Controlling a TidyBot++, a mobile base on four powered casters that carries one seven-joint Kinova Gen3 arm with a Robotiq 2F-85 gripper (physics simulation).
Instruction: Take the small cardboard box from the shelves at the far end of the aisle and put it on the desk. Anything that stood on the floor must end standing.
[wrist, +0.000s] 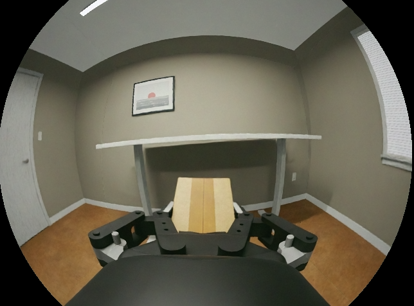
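Note:
The small cardboard box (203, 205), pale with a darker tape stripe down its middle, is between the fingers of my gripper (203, 210) at the lower middle of the wrist view. My gripper is shut on it, with a finger at its left and right sides. The desk (210, 138) stands ahead, beyond the box. Its white top shows nearly edge-on, a little above the box in the picture, on two grey legs. The box's underside is hidden. The shelves do not show in this view.
A framed picture (153, 96) hangs on the wall (230, 95) behind the desk. A white door (17, 155) is at the left and a window with a blind (387, 100) at the right. The brown floor (332, 240) runs up to the white baseboards.

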